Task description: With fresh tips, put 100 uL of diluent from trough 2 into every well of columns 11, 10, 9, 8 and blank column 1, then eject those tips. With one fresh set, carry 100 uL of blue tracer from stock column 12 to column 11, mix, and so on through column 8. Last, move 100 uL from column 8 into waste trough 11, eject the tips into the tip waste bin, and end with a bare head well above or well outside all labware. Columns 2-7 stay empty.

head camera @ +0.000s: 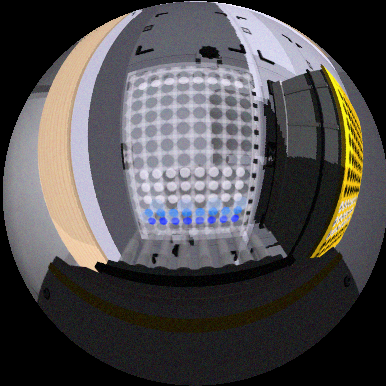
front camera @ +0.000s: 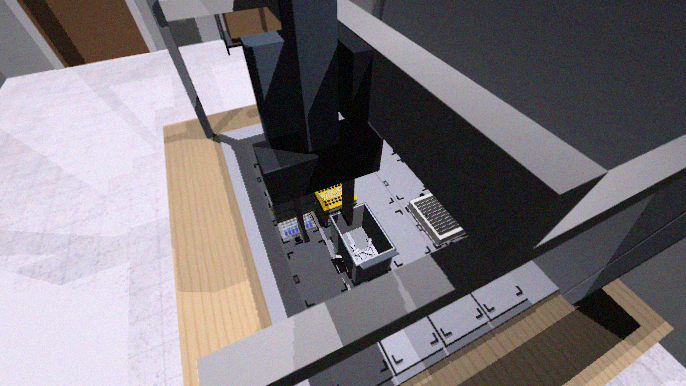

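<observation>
The pipetting head (front camera: 320,167) (head camera: 195,305) is low over the clear well plate (front camera: 298,226) (head camera: 190,233). Translucent tips (head camera: 187,252) reach down at the plate's near edge; their ends are hard to make out. Column 12 (head camera: 187,221) is deep blue, column 11 (head camera: 188,212) lighter blue, and column 10 (head camera: 185,198) whitish with pale blue around it. Columns 9, 8 and 1 look white; columns 2-7 look grey. The plate gripper (front camera: 325,232) hangs beside the head, its two dark fingers apart with nothing held. The slotted trough (front camera: 452,234) is at the right.
The tip waste bin (front camera: 382,258), with loose white tips (front camera: 363,248) inside, stands right of the plate. The yellow tip rack (front camera: 344,204) (head camera: 348,165) stands on a tall dark support behind the bin. A pale frame beam (front camera: 400,280) crosses the front.
</observation>
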